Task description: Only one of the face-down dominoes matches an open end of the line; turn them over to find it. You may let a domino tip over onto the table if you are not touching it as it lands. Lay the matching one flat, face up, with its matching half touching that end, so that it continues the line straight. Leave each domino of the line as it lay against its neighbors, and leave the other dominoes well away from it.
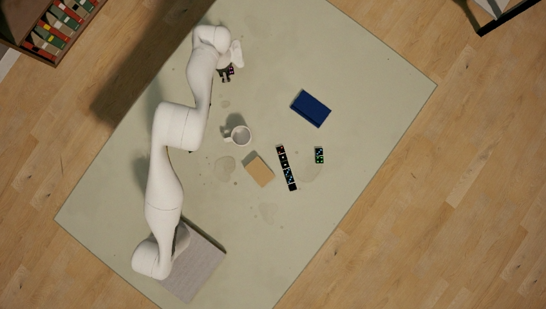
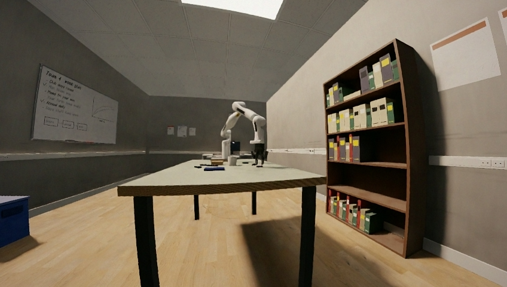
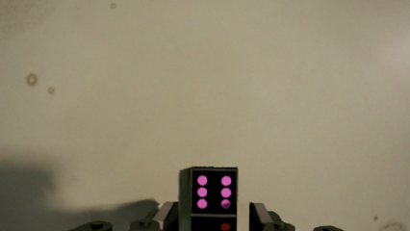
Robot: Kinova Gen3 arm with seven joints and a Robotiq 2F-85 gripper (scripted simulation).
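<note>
The domino lies 30 mm below my hand. The rest, counted from my hand: white mug: 150 mm behind, 190 mm to the right; tan block: 210 mm behind, 320 mm to the right, 20 mm below.
</note>
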